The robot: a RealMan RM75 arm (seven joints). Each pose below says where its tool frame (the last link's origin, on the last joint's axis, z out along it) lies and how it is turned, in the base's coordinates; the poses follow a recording.
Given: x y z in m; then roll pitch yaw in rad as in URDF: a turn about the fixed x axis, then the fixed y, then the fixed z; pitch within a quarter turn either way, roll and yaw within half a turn.
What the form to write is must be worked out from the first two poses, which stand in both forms.
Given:
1: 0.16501 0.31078 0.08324 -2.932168 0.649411 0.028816
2: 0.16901 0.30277 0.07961 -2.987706 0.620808 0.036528
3: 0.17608 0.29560 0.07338 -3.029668 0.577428 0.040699
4: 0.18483 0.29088 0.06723 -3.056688 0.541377 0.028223
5: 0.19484 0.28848 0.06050 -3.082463 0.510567 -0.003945
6: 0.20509 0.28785 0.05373 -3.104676 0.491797 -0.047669
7: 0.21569 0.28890 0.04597 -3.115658 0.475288 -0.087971
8: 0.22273 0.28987 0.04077 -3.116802 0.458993 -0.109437
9: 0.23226 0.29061 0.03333 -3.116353 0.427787 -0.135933
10: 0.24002 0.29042 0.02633 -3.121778 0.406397 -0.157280
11: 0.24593 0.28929 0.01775 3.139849 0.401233 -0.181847
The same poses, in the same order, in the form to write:
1: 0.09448 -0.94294 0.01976 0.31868 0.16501 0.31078 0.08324
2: 0.06762 -0.94966 0.00614 0.30583 0.16901 0.30277 0.07961
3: 0.04782 -0.95724 -0.00355 0.28531 0.17608 0.29560 0.07338
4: 0.03712 -0.96278 -0.00224 0.26770 0.18483 0.29088 0.06723
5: 0.02910 -0.96715 0.00937 0.25235 0.19484 0.28848 0.06050
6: 0.02370 -0.96937 0.02760 0.24289 0.20509 0.28785 0.05373
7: 0.02294 -0.97074 0.04578 0.23461 0.21569 0.28890 0.04597
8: 0.02449 -0.97209 0.05607 0.22647 0.22273 0.28987 0.04077
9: 0.02672 -0.97470 0.06903 0.21092 0.23226 0.29061 0.03333
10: 0.02553 -0.97619 0.07893 0.20041 0.24002 0.29042 0.02633
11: 0.01724 -0.97591 0.08880 0.19853 0.24593 0.28929 0.01775
